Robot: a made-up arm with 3 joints. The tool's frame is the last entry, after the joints.
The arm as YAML. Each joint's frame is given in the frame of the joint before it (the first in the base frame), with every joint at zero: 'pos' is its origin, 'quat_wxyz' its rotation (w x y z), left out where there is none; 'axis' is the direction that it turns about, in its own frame. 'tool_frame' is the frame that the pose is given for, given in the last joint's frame.
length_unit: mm
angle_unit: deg
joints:
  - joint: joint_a
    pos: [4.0, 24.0, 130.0]
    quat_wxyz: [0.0, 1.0, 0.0, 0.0]
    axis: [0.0, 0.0, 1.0]
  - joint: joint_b
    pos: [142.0, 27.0, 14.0]
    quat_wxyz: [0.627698, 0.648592, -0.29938, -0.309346]
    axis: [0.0, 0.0, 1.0]
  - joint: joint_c
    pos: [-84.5, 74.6, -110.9]
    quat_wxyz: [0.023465, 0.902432, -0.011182, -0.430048]
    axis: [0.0, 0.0, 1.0]
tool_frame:
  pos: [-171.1, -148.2, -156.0]
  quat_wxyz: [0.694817, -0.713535, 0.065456, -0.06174]
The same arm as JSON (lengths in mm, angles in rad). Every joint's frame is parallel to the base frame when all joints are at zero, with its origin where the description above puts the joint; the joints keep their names.
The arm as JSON. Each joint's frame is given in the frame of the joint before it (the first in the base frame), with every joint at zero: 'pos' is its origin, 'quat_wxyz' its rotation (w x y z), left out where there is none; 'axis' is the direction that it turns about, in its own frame. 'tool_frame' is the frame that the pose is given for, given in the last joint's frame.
{
  "length_unit": "mm",
  "angle_unit": "rad",
  "joints": [
    {
      "joint": "joint_a",
      "pos": [
        4.0,
        24.0,
        130.0
      ],
      "axis": [
        0.0,
        0.0,
        -1.0
      ]
    },
    {
      "joint": "joint_b",
      "pos": [
        142.0,
        -27.0,
        -14.0
      ],
      "axis": [
        -0.77712,
        0.629016,
        0.020601
      ]
    },
    {
      "joint": "joint_c",
      "pos": [
        33.0,
        -132.9,
        -79.0
      ],
      "axis": [
        0.0,
        -1.0,
        0.0
      ]
    }
  ],
  "tool_frame": {
    "pos": [
      -165.0,
      156.0,
      -155.0
    ],
    "quat_wxyz": [
      0.997469,
      -0.013286,
      0.069809,
      0.00236
    ]
  }
}

